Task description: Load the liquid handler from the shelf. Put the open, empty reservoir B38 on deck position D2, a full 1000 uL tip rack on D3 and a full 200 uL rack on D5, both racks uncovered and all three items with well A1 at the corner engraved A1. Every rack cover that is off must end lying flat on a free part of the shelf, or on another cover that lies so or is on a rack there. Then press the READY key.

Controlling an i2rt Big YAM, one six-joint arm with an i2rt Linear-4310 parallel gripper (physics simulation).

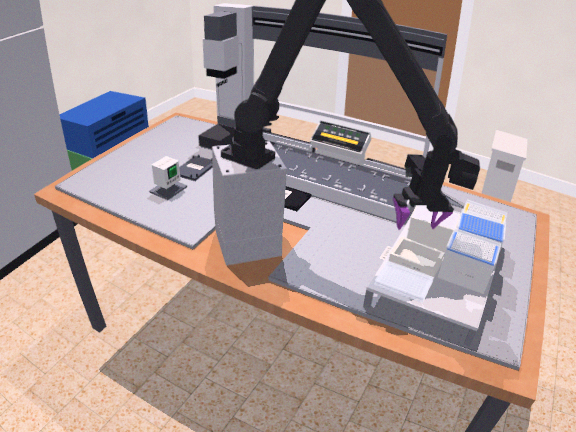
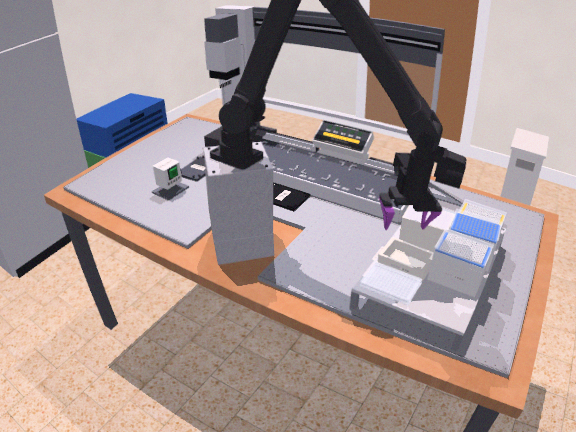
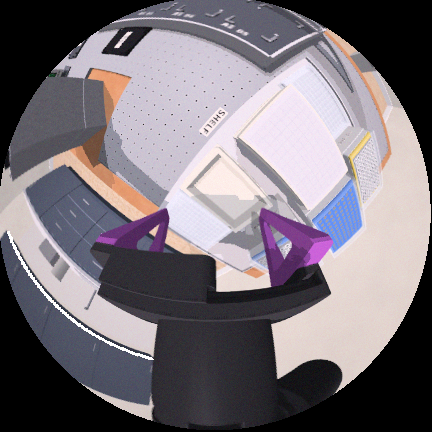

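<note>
My gripper (image 1: 417, 226) (image 2: 405, 226) (image 3: 213, 212) is open and empty, above the shelf (image 1: 460, 312) (image 2: 445, 317) (image 3: 232, 142). An open cream reservoir (image 1: 412, 257) (image 2: 404, 256) (image 3: 227, 187) stands on the shelf below it; its label is unreadable. Beside it are a tall white block (image 1: 430, 230) (image 2: 425, 227) (image 3: 297, 145) and a clear flat plate or cover (image 1: 404, 280) (image 2: 391, 282) (image 3: 197, 220). A blue rack (image 1: 481, 226) (image 2: 475, 227) (image 3: 345, 220), a yellow-edged rack (image 1: 485, 212) (image 2: 482, 212) (image 3: 366, 167) and a blue-rimmed rack (image 1: 473, 247) (image 2: 464, 249) stand along the far side. The deck (image 1: 350, 182) bears no labware in the visible part.
A panel with a yellow bar (image 1: 340, 139) (image 2: 341, 138) stands behind the deck. A grey pedestal (image 1: 247, 215) (image 2: 240, 215) carries the arm. A black pad (image 1: 298, 199) (image 2: 290, 196) (image 3: 126, 41) lies beside it. A small green-screen device (image 1: 166, 172) (image 2: 168, 172) stands left. A dark beam spans above the deck.
</note>
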